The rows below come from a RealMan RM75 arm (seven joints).
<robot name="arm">
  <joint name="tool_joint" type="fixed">
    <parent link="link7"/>
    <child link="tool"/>
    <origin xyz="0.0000 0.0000 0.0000" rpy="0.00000 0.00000 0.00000"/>
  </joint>
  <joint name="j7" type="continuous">
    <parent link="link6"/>
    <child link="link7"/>
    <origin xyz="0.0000 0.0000 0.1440" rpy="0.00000 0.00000 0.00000"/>
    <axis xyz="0 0 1"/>
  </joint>
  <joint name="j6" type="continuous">
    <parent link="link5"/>
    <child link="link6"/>
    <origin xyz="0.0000 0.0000 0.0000" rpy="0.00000 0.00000 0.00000"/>
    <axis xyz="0 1 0"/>
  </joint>
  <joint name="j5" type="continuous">
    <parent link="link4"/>
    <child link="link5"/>
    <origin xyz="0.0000 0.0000 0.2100" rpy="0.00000 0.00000 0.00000"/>
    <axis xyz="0 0 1"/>
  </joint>
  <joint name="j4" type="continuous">
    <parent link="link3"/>
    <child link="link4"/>
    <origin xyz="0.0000 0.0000 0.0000" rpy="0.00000 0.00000 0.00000"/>
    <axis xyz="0 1 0"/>
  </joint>
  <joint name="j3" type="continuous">
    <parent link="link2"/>
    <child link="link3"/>
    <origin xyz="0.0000 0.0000 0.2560" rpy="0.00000 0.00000 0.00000"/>
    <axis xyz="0 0 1"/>
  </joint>
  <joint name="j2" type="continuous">
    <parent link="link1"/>
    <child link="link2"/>
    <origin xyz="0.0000 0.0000 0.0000" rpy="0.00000 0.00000 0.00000"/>
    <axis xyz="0 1 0"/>
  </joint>
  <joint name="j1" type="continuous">
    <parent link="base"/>
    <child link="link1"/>
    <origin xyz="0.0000 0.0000 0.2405" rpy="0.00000 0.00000 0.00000"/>
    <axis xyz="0 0 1"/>
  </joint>
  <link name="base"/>
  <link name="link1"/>
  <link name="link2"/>
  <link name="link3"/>
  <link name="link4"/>
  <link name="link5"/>
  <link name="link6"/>
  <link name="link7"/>
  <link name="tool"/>
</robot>
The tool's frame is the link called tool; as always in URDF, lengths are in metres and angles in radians. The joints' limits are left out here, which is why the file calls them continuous.
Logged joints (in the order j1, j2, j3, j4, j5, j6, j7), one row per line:
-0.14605 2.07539 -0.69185 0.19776 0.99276 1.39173 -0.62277
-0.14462 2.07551 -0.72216 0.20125 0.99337 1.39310 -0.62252
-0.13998 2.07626 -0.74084 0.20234 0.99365 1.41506 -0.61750
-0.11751 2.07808 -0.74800 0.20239 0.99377 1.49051 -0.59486
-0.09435 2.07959 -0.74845 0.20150 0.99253 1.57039 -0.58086
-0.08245 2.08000 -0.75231 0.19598 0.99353 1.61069 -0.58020
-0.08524 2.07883 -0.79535 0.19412 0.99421 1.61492 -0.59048
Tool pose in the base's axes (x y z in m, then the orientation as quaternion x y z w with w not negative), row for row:
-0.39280 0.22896 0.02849 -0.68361 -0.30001 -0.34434 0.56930
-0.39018 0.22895 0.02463 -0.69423 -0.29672 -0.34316 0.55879
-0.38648 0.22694 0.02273 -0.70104 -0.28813 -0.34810 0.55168
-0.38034 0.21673 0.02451 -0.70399 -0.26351 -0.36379 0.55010
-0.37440 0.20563 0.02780 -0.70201 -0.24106 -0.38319 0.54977
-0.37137 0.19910 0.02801 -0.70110 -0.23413 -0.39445 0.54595
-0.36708 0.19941 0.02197 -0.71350 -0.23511 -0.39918 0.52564
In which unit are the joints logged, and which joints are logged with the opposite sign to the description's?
The joints are logged in radians. Opposite sign: j2, j3.
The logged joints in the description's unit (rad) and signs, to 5 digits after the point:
-0.14605 -2.07539 0.69185 0.19776 0.99276 1.39173 -0.62277
-0.14462 -2.07551 0.72216 0.20125 0.99337 1.39310 -0.62252
-0.13998 -2.07626 0.74084 0.20234 0.99365 1.41506 -0.61750
-0.11751 -2.07808 0.74800 0.20239 0.99377 1.49051 -0.59486
-0.09435 -2.07959 0.74845 0.20150 0.99253 1.57039 -0.58086
-0.08245 -2.08000 0.75231 0.19598 0.99353 1.61069 -0.58020
-0.08524 -2.07883 0.79535 0.19412 0.99421 1.61492 -0.59048

